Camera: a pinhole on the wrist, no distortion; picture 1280 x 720 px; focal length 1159.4 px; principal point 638.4 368.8 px. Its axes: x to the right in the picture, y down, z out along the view. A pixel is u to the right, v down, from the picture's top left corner.
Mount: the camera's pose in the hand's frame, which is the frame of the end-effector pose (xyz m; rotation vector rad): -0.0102 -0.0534 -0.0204 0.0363 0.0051 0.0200
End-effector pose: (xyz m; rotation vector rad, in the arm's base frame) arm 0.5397 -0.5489 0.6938 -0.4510 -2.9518 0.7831
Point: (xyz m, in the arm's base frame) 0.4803 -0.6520 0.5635
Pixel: 877 506
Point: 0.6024 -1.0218 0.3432
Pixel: 244 102
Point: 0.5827 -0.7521 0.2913
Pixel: 431 655
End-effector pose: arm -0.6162 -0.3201 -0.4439 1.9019 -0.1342 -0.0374
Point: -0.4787 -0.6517 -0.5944
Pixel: 1191 426
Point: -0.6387 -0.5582 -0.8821
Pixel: outside the picture
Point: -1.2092 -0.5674 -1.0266
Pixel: outside the picture
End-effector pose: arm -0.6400 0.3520 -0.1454 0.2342 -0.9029 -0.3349
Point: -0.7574 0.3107 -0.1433
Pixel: 239 362
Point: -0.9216 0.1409 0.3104
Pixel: 1196 312
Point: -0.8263 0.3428 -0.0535
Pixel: 500 629
